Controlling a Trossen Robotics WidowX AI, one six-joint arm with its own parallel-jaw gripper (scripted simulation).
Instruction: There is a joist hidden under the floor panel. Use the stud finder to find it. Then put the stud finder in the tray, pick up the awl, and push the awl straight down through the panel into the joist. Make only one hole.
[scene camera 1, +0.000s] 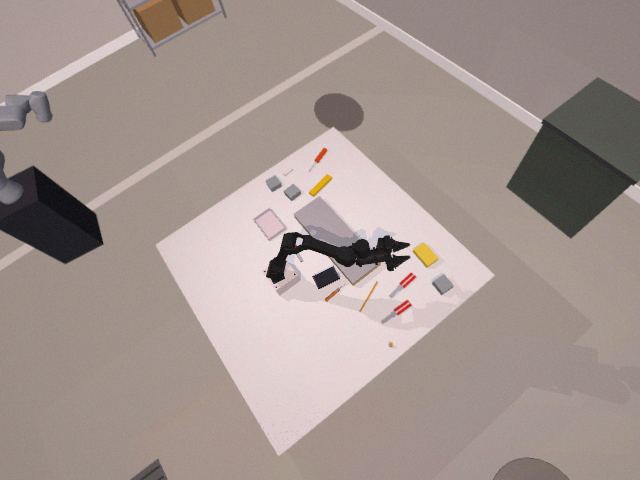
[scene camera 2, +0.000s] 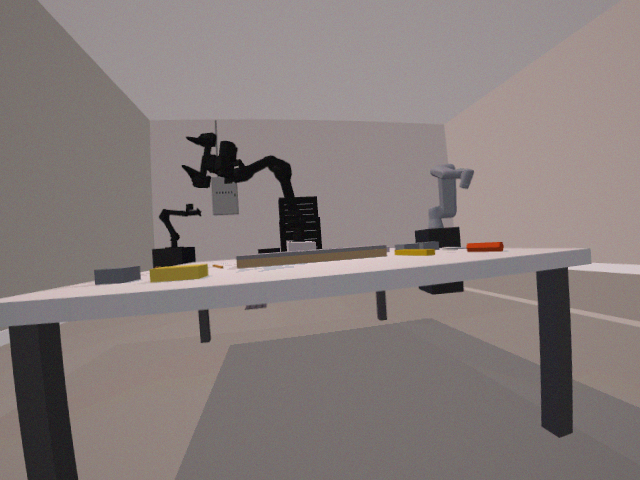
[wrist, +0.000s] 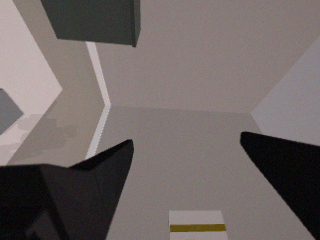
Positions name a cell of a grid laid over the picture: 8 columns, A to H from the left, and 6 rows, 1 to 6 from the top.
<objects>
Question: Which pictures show my gripper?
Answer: Scene camera 1, scene camera 2 and the wrist view: all of them.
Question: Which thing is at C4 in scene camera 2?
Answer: A yellow block.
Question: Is my gripper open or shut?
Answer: Open.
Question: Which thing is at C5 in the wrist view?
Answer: My gripper.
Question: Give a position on a grey block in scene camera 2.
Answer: At B4
</objects>
